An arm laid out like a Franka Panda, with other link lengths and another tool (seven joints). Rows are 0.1 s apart.
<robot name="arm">
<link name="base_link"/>
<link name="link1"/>
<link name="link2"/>
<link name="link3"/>
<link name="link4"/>
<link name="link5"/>
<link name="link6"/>
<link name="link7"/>
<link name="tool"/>
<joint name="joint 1" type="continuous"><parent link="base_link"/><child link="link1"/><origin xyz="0 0 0.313" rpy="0 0 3.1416"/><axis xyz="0 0 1"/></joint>
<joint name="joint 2" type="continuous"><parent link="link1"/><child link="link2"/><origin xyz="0 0 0" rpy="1.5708 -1.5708 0"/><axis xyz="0 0 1"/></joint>
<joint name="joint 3" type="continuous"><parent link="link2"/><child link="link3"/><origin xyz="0.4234 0 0" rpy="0 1.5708 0"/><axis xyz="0 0 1"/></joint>
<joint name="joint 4" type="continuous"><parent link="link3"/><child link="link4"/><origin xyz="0 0.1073 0" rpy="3.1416 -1.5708 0"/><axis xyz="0 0 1"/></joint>
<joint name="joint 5" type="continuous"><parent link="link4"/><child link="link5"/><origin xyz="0.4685 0.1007 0" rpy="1.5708 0 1.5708"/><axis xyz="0 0 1"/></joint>
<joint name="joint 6" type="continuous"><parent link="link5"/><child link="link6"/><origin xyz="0 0 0" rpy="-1.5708 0 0"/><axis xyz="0 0 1"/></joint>
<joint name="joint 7" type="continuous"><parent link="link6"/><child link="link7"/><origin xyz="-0.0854 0 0" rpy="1.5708 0 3.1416"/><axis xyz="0 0 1"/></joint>
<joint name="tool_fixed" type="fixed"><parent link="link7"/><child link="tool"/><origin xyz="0.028 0.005 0.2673" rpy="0.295 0 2.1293"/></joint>
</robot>
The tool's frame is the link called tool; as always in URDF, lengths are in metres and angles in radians. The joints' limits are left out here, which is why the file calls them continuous.
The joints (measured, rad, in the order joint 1, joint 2, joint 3, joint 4, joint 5, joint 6, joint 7), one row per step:
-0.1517 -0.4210 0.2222 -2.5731 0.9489 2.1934 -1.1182
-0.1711 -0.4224 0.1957 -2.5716 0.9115 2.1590 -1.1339
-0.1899 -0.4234 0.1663 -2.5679 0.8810 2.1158 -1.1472
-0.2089 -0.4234 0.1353 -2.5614 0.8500 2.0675 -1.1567
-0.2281 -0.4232 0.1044 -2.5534 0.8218 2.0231 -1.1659
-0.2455 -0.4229 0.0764 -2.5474 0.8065 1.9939 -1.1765
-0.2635 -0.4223 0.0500 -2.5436 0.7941 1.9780 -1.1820
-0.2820 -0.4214 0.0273 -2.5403 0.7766 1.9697 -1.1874
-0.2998 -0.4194 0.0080 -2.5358 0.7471 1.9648 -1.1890
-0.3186 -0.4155 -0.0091 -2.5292 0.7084 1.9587 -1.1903
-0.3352 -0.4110 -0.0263 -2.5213 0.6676 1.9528 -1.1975
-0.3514 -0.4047 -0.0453 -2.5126 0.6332 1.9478 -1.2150
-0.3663 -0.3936 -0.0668 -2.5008 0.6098 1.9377 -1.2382
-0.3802 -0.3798 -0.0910 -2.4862 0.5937 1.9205 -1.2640
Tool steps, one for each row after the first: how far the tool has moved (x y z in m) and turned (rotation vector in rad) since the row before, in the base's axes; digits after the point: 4 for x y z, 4 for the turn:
-0.0031 -0.0200 -0.0013 -0.0089 0.0097 0.0106
-0.0043 -0.0189 0.0004 0.0029 0.0155 0.0079
-0.0053 -0.0190 0.0014 0.0068 0.0198 0.0063
-0.0047 -0.0196 0.0026 0.0077 0.0162 0.0016
-0.0023 -0.0186 0.0031 0.0105 0.0061 -0.0091
-0.0007 -0.0202 0.0021 0.0069 0.0029 -0.0218
-0.0008 -0.0206 0.0007 -0.0025 0.0005 -0.0210
-0.0019 -0.0208 -0.0012 -0.0149 0.0042 -0.0159
-0.0033 -0.0213 -0.0024 -0.0226 0.0083 -0.0099
-0.0039 -0.0207 -0.0022 -0.0254 0.0057 -0.0024
-0.0035 -0.0208 -0.0016 -0.0213 -0.0007 0.0008
-0.0028 -0.0195 -0.0009 -0.0091 -0.0020 0.0014
-0.0030 -0.0186 0.0001 0.0012 -0.0014 0.0016

